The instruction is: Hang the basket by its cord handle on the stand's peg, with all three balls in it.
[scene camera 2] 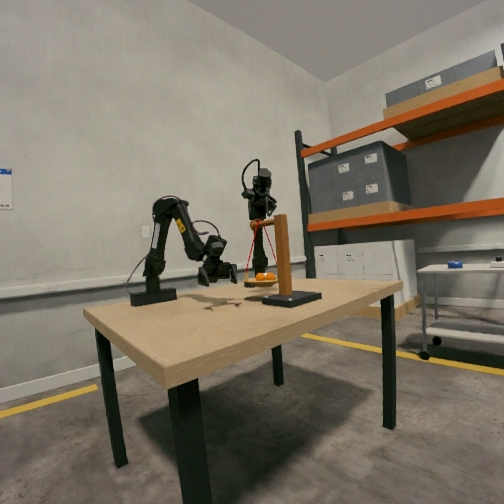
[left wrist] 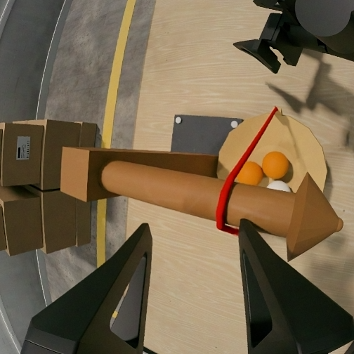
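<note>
The basket (scene camera 2: 260,283) (left wrist: 302,135) hangs above the table beside the stand's post (scene camera 2: 283,255). Its red cord (scene camera 2: 250,250) (left wrist: 248,152) lies over the wooden peg (scene camera 2: 265,223) (left wrist: 165,188), between post and pointed tip. Two orange balls (scene camera 2: 270,276) (left wrist: 275,165) and a white ball (left wrist: 279,186), partly hidden by the peg, are in the basket. My left gripper (scene camera 2: 258,218) (left wrist: 194,229) is partly open and empty at the peg; its right finger in the wrist view hides part of the cord. My right gripper (scene camera 2: 219,283) (left wrist: 245,23) is open and empty, left of the basket in the scene view.
The stand's dark base (scene camera 2: 292,299) (left wrist: 197,132) is on the wooden table (scene camera 2: 200,340). In the scene view, a shelf rack (scene camera 2: 302,200) with boxes stands behind at the right, and a white trolley (scene camera 2: 465,270) stands at the far right.
</note>
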